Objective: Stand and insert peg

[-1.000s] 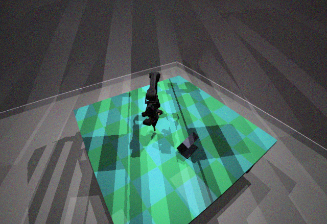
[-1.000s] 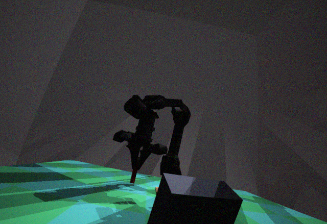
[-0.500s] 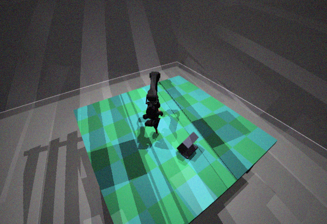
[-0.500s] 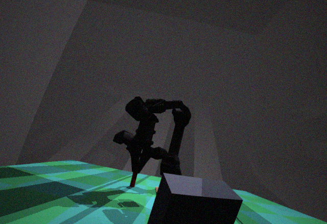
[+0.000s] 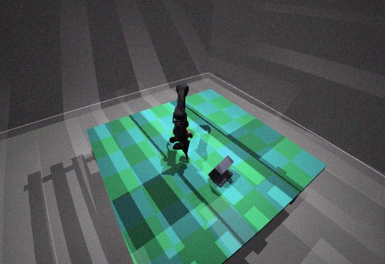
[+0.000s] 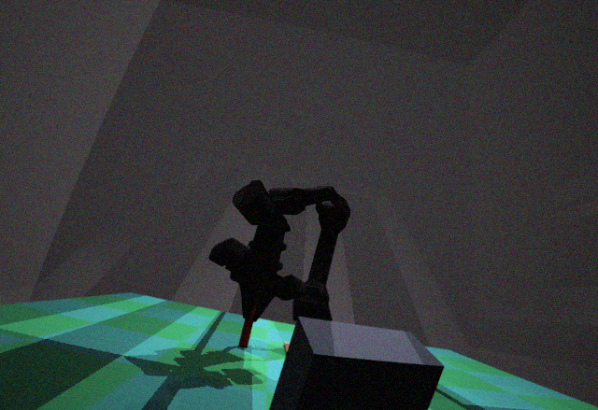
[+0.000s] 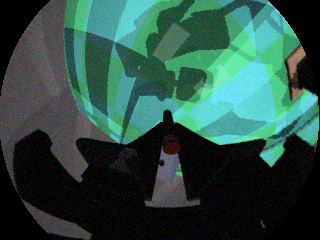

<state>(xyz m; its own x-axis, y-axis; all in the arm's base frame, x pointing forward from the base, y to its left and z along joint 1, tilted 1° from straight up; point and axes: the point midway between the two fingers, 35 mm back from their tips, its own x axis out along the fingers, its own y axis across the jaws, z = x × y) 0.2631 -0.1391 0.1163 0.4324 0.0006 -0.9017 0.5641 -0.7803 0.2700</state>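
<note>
Now: the sloped panel 200 mm ahead of my gripper tip, 120 mm to the left of it and 20 mm below it. The rest, counted from my gripper tip: red peg: 10 mm behind, 10 mm above.
</note>
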